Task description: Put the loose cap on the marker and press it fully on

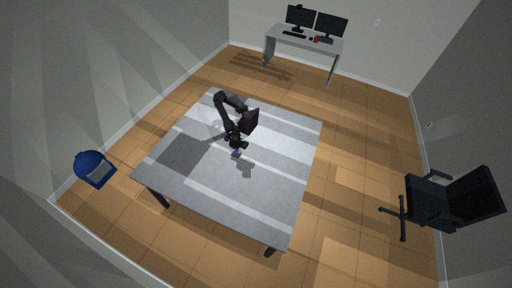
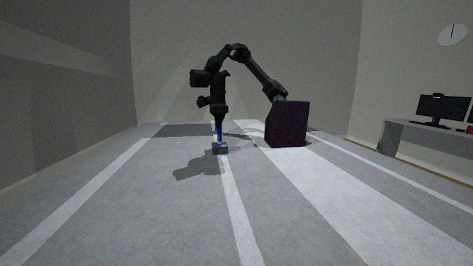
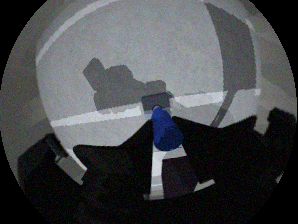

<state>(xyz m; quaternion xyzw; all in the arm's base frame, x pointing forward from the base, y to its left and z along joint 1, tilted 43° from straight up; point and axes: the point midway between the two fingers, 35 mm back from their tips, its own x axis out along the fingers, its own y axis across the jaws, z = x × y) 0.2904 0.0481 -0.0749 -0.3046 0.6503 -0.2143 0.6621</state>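
My gripper tip is 10 mm below the blue cap. Round my gripper tip: dark holder block: 10 mm behind, 90 mm below.
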